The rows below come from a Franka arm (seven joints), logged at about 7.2 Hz.
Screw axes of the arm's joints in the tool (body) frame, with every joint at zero. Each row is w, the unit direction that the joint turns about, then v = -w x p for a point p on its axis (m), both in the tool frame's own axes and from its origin. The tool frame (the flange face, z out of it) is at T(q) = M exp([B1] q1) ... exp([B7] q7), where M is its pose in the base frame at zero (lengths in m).
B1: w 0 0 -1 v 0 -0.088 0
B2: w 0 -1 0 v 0.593 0 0.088
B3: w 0 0 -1 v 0 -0.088 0
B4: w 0 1 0 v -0.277 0 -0.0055
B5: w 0 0 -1 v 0 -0.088 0
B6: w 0 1 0 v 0.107 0 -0.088
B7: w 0 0 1 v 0 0 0
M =
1 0 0 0.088
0 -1 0 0
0 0 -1 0.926
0 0 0 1
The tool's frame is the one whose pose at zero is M.
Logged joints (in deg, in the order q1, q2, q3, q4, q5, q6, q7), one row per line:
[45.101, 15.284, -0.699, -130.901, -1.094, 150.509, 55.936]
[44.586, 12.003, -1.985, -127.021, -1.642, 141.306, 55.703]
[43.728, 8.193, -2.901, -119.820, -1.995, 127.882, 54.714]
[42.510, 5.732, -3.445, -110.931, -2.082, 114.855, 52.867]
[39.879, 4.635, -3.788, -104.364, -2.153, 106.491, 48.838]
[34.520, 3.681, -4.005, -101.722, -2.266, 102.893, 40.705]
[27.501, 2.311, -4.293, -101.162, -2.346, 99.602, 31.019]
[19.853, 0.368, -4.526, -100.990, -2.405, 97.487, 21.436]
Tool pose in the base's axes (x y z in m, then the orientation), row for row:
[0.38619, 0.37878, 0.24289, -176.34, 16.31, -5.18]
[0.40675, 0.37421, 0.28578, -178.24, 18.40, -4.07]
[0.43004, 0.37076, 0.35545, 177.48, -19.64, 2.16]
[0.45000, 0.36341, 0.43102, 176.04, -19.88, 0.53]
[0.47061, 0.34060, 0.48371, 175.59, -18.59, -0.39]
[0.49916, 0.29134, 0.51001, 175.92, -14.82, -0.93]
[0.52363, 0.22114, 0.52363, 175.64, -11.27, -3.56]
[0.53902, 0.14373, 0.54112, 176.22, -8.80, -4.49]
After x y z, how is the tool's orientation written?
As a rotation vector, in degrees.
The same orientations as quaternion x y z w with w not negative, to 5 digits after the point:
[-0.99502, 0.09203, -0.02923, 0.02471]
[-0.99444, 0.10266, -0.02271, 0.00669]
[0.99378, -0.10997, 0.01209, 0.01242]
[0.99337, -0.11218, 0.00299, 0.02478]
[0.99399, -0.10524, -0.00221, 0.02991]
[0.99600, -0.08391, -0.00527, 0.03014]
[0.99715, -0.06398, -0.02021, 0.03458]
[0.99797, -0.04984, -0.02543, 0.03057]

